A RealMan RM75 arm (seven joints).
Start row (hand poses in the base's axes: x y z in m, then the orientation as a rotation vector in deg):
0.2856, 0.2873, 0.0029, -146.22, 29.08, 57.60
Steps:
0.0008, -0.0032, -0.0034, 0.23, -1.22, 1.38
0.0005, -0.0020, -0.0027, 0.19, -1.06, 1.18
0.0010, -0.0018, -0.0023, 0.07, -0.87, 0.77
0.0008, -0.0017, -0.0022, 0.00, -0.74, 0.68
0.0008, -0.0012, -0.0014, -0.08, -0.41, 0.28
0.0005, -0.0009, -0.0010, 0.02, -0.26, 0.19
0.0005, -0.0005, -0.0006, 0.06, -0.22, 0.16
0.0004, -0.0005, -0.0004, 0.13, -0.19, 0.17
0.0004, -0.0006, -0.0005, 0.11, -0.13, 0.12
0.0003, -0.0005, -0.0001, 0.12, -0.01, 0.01
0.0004, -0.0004, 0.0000, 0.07, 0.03, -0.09
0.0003, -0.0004, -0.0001, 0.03, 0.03, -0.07
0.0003, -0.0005, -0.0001, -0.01, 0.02, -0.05
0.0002, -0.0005, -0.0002, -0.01, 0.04, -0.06
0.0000, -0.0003, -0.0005, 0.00, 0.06, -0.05
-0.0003, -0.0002, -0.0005, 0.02, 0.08, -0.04
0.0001, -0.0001, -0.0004, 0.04, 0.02, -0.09
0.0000, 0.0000, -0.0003, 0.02, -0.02, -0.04
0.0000, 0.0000, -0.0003, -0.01, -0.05, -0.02
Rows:
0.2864, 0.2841, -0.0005, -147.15, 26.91, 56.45
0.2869, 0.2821, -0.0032, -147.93, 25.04, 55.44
0.2879, 0.2803, -0.0055, -148.54, 23.80, 54.54
0.2887, 0.2786, -0.0077, -149.11, 22.75, 53.78
0.2895, 0.2774, -0.0091, -149.45, 22.33, 53.33
0.2900, 0.2765, -0.0101, -149.61, 22.01, 53.04
0.2905, 0.2760, -0.0107, -149.70, 21.72, 52.79
0.2909, 0.2755, -0.0111, -149.72, 21.38, 52.59
0.2913, 0.2749, -0.0116, -149.72, 21.13, 52.45
0.2916, 0.2744, -0.0117, -149.62, 21.05, 52.43
0.2920, 0.2740, -0.0117, -149.51, 21.13, 52.44
0.2923, 0.2736, -0.0118, -149.44, 21.21, 52.46
0.2926, 0.2731, -0.0119, -149.42, 21.28, 52.47
0.2928, 0.2726, -0.0121, -149.39, 21.37, 52.50
0.2928, 0.2723, -0.0126, -149.35, 21.45, 52.56
0.2925, 0.2721, -0.0131, -149.29, 21.51, 52.65
0.2926, 0.2720, -0.0135, -149.21, 21.61, 52.65
0.2926, 0.2720, -0.0138, -149.18, 21.64, 52.61
0.2926, 0.2720, -0.0141, -149.20, 21.66, 52.54

